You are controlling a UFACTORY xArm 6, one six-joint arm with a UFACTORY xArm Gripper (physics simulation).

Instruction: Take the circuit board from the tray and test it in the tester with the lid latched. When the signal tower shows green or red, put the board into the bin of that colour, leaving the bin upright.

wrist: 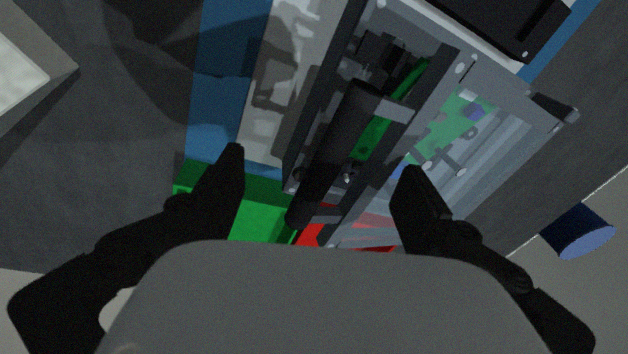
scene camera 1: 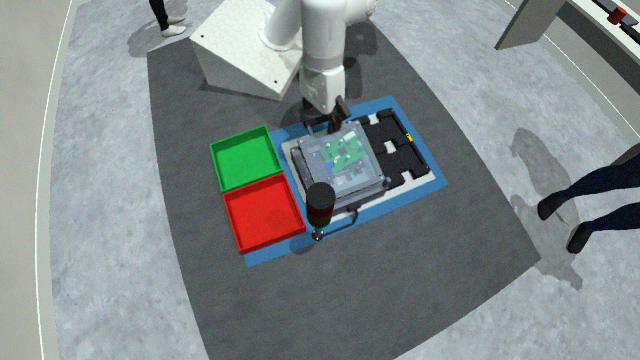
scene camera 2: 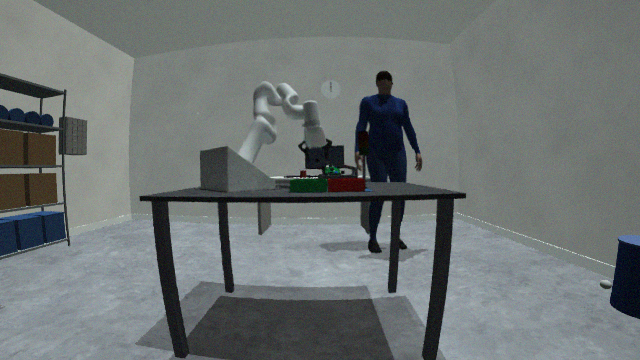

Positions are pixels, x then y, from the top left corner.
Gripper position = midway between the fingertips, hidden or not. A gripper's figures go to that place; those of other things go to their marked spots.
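A red bin (wrist: 307,237) is 380 mm from the lens, and a green bin (wrist: 260,218) is 350 mm from the lens. The marked spots on the green bin and a green circuit board (wrist: 376,127) are 220 mm apart. The green circuit board is 180 mm from the lens, while my gripper (wrist: 322,176) is 130 mm from the lens.
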